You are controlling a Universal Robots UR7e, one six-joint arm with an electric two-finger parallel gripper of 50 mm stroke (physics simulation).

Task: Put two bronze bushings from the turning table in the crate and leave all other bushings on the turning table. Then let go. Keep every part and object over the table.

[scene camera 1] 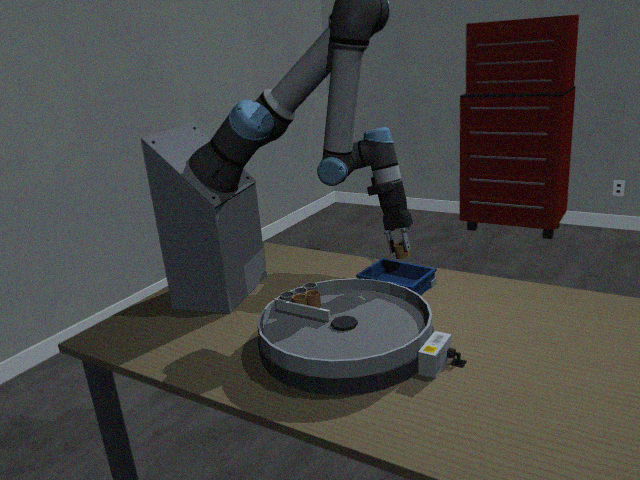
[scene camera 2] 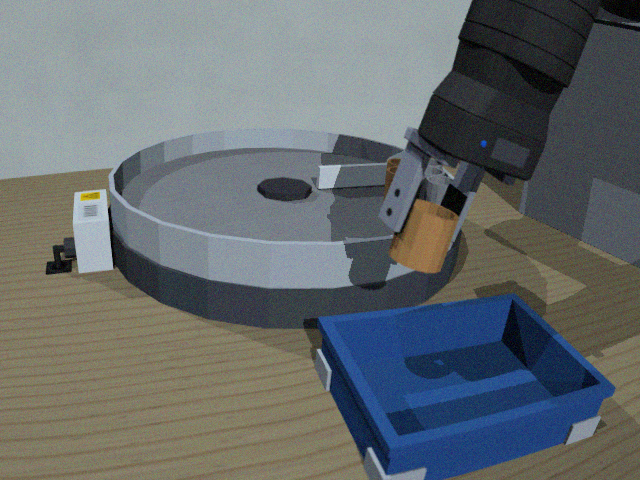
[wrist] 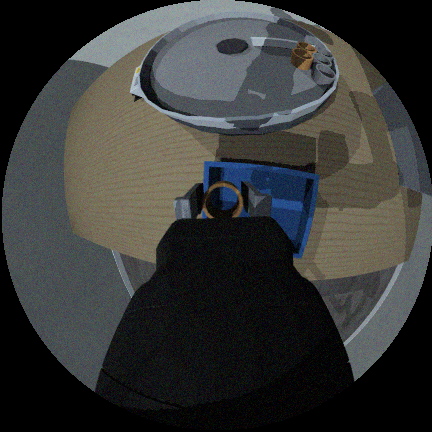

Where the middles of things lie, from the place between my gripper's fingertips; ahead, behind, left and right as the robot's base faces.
Now: hand 110 mm above the blue crate (scene camera 2: 483,381), 40 mm past it and 30 mm to the right of it.
